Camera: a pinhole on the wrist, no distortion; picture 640 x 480 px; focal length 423.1 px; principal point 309.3 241.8 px. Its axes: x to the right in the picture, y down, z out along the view. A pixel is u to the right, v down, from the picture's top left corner.
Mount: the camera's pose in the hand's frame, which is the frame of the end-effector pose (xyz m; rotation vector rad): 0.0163 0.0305 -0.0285 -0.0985 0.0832 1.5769
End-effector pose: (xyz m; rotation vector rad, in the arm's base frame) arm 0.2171 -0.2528 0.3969 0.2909 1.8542 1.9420
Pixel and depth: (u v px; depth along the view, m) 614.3 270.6 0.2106
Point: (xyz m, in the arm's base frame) 0.2560 -0.1090 0.6128
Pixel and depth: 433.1 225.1 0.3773
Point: 0.3102 0.0562 0.6010
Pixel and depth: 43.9 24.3 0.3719
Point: 0.2247 0.1707 0.2421
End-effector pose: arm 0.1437 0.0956 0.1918 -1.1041 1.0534 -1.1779
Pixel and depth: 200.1 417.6 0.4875
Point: 0.5809 0.3231 0.3112
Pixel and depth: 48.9 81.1 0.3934
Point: 0.5198 -0.0421 0.4070
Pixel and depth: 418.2 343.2 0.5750
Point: 0.6842 0.2815 0.0384
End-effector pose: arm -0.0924 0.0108 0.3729 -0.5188 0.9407 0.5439
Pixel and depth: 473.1 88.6 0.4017
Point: 0.0480 0.4399 0.3715
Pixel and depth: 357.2 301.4 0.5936
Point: 0.1012 0.4667 0.6774
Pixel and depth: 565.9 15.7 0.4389
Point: 0.0318 0.5599 0.2885
